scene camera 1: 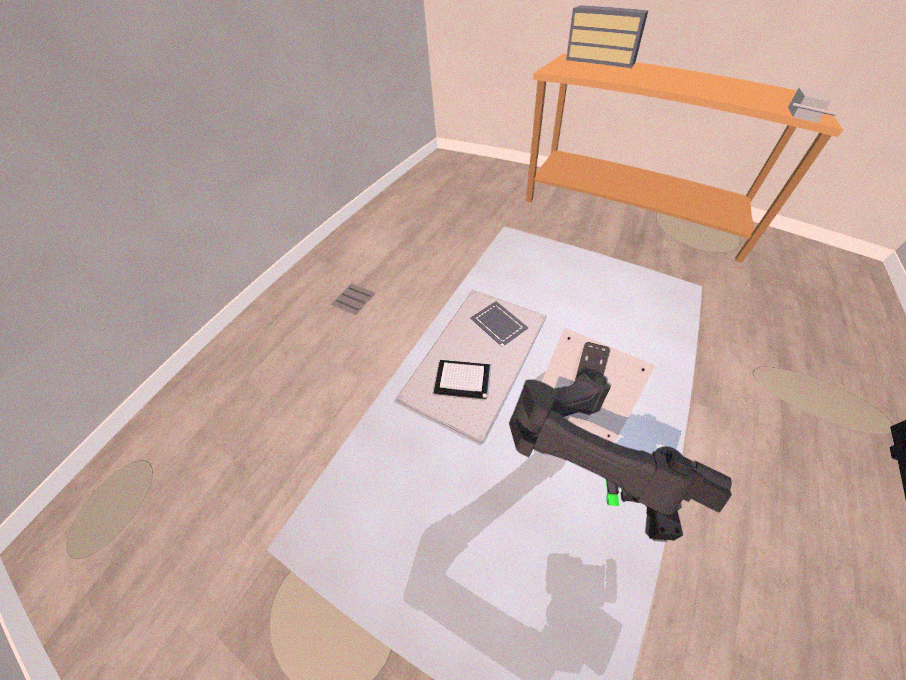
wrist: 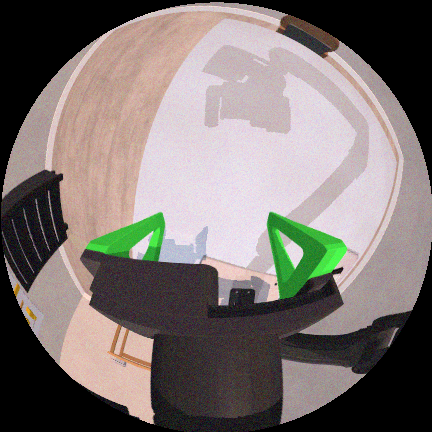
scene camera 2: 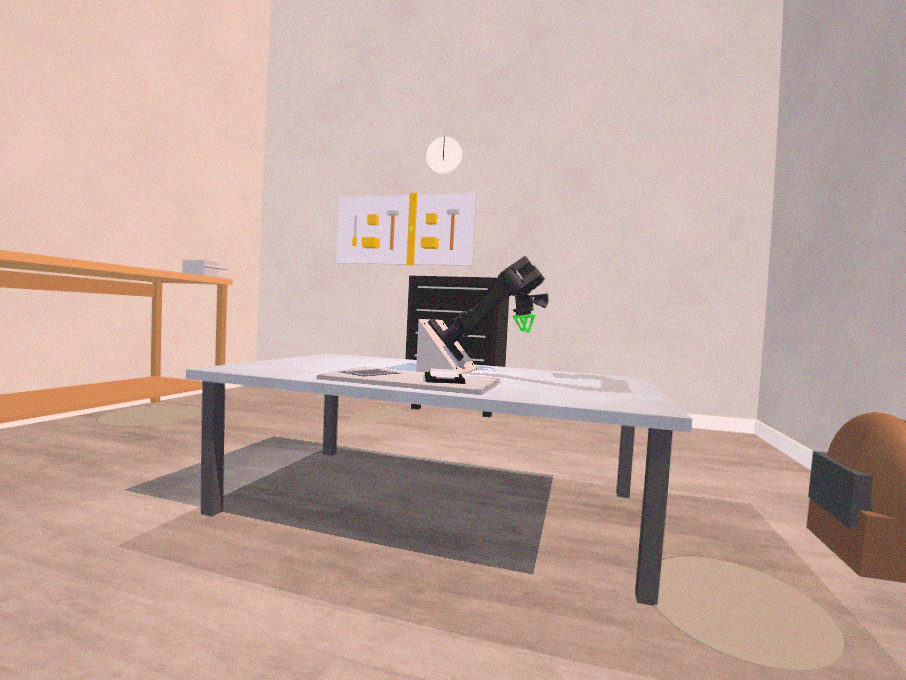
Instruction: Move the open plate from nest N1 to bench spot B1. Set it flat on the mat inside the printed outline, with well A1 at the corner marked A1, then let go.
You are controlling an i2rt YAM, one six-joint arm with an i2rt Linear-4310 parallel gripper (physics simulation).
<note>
My gripper (wrist: 215,217) is open and holds nothing. Further things: a plate (scene camera 1: 455,376).
</note>
